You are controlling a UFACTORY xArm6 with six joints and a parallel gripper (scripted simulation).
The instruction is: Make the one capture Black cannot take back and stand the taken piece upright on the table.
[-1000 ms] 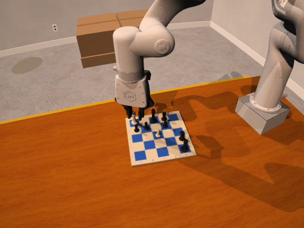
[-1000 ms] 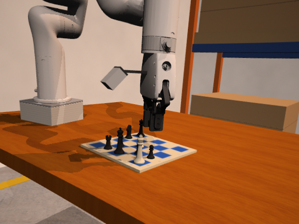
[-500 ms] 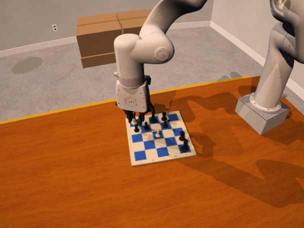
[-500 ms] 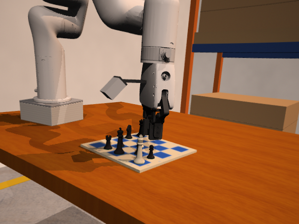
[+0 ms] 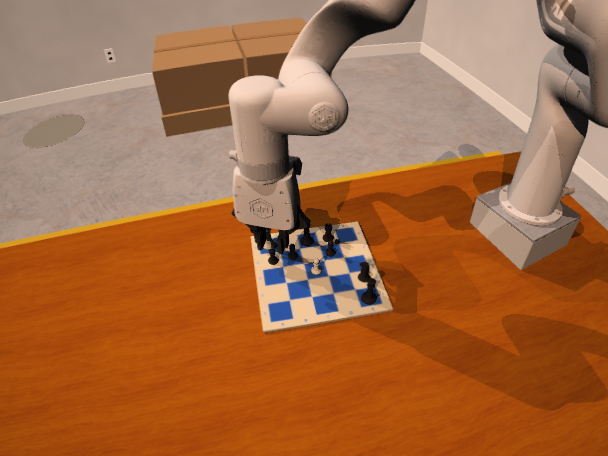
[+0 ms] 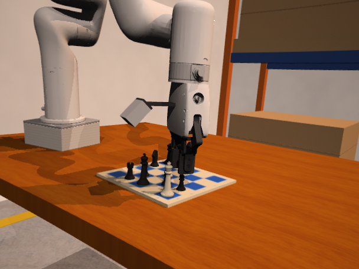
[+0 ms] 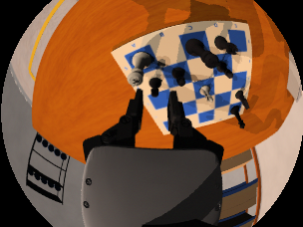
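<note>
My gripper is now 40 mm to the left of the tall white piece and 30 mm above it. Also, from my hand: white pawn: 70 mm behind, 50 mm to the left, 40 mm below; then blue-and-cream chessboard: 70 mm behind, 50 mm to the left, 60 mm below; then black tall piece: 70 mm behind, 30 mm to the right, 30 mm below.
</note>
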